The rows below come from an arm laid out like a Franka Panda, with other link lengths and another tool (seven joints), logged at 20 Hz.
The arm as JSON. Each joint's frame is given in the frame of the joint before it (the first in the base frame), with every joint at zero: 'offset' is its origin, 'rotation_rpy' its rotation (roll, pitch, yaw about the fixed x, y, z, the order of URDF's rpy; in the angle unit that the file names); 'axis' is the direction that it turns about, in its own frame. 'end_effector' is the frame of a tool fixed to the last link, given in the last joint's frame.
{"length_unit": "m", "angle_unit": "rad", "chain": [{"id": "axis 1", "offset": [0.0, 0.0, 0.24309], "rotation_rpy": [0.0, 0.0, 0.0], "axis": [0.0, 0.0, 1.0]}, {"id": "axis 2", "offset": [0.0, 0.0, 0.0], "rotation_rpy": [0.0, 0.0, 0.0], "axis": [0.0, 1.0, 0.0]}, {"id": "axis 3", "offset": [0.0, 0.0, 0.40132], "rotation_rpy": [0.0, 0.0, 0.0], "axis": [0.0, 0.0, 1.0]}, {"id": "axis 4", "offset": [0.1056, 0.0, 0.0], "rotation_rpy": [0.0, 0.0, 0.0], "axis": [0.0, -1.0, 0.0]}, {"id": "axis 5", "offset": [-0.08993, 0.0, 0.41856], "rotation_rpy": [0.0, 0.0, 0.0], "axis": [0.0, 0.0, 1.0]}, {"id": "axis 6", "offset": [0.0, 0.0, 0.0], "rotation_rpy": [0.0, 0.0, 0.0], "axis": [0.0, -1.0, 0.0]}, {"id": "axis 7", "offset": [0.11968, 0.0, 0.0], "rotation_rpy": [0.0, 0.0, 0.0], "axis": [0.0, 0.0, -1.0]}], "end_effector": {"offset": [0.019, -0.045, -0.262], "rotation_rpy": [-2.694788, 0.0, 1.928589]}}
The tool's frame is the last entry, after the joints.
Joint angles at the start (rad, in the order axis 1, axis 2, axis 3, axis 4, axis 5, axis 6, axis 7):
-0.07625, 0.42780, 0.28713, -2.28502, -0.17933, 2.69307, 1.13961
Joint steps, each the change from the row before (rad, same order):
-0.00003, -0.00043, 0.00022, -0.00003, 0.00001, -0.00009, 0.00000
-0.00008, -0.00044, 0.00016, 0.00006, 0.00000, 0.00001, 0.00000
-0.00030, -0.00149, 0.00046, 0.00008, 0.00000, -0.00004, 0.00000
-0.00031, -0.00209, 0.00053, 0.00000, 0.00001, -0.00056, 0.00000
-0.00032, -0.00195, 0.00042, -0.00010, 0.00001, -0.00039, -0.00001
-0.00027, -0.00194, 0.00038, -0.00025, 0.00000, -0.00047, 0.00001
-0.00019, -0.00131, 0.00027, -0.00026, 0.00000, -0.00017, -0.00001
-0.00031, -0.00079, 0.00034, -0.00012, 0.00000, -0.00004, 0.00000
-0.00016, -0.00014, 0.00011, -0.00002, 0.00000, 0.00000, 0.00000
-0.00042, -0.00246, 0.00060, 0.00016, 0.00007, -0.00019, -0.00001
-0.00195, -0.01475, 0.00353, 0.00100, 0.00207, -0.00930, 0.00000
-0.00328, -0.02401, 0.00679, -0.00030, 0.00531, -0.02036, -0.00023
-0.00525, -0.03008, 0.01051, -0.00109, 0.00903, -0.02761, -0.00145
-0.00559, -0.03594, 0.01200, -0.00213, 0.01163, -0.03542, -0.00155
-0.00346, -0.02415, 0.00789, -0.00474, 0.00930, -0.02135, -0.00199
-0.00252, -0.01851, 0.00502, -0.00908, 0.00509, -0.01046, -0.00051
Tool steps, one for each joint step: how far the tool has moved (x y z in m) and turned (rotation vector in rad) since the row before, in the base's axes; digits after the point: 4 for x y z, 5 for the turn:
0.0001, 0.0001, 0.0002, 0.00003, -0.00032, 0.00017
0.0002, 0.0001, 0.0003, 0.00005, -0.00051, 0.00006
0.0004, 0.0001, 0.0009, 0.00008, -0.00154, 0.00011
0.0004, 0.0001, 0.0012, -0.00013, -0.00157, 0.00019
0.0004, 0.0000, 0.0011, -0.00013, -0.00149, 0.00009
0.0003, 0.0000, 0.0010, -0.00020, -0.00126, 0.00011
0.0002, 0.0000, 0.0007, -0.00010, -0.00090, 0.00010
0.0001, 0.0000, 0.0004, 0.00004, -0.00064, 0.00002
0.0000, 0.0000, 0.0001, 0.00003, -0.00012, -0.00006
0.0007, 0.0001, 0.0015, 0.00004, -0.00244, 0.00006
0.0020, 0.0002, 0.0085, -0.00190, -0.00667, -0.00035
0.0004, 0.0003, 0.0126, -0.00410, -0.00374, -0.00081
-0.0010, 0.0009, 0.0153, -0.00437, -0.00161, -0.00102
-0.0029, 0.0009, 0.0176, -0.00620, 0.00146, -0.00170
-0.0036, 0.0007, 0.0106, -0.00348, 0.00223, -0.00096
-0.0043, -0.0001, 0.0064, -0.00331, 0.00111, -0.00047

